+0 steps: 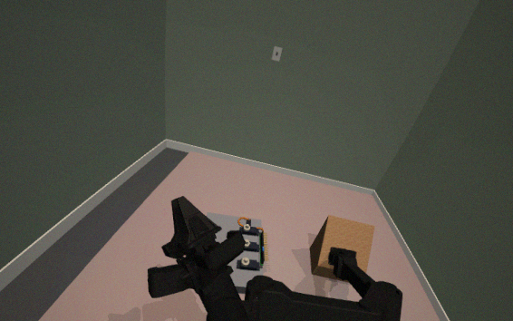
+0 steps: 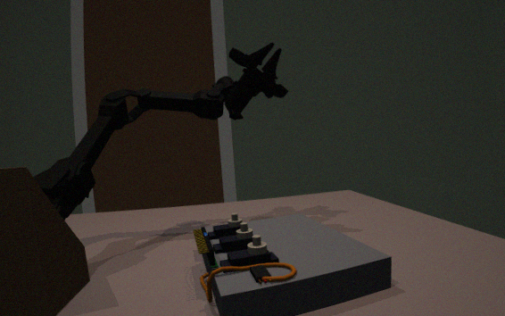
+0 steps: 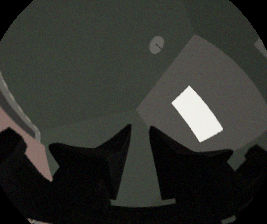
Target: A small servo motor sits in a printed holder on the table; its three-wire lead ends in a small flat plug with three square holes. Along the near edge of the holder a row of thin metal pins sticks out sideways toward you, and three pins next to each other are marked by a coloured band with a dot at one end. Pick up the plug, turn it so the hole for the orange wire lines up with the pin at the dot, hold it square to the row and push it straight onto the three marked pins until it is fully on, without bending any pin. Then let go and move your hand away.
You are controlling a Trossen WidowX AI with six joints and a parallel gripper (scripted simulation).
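The blue mark lies 21 cm behind my gripper tip, 24 cm to the right of it and 40 cm below it. The rest, counted from my gripper tip: grey holder (5 cm behind, 23 cm to the right, 44 cm below).
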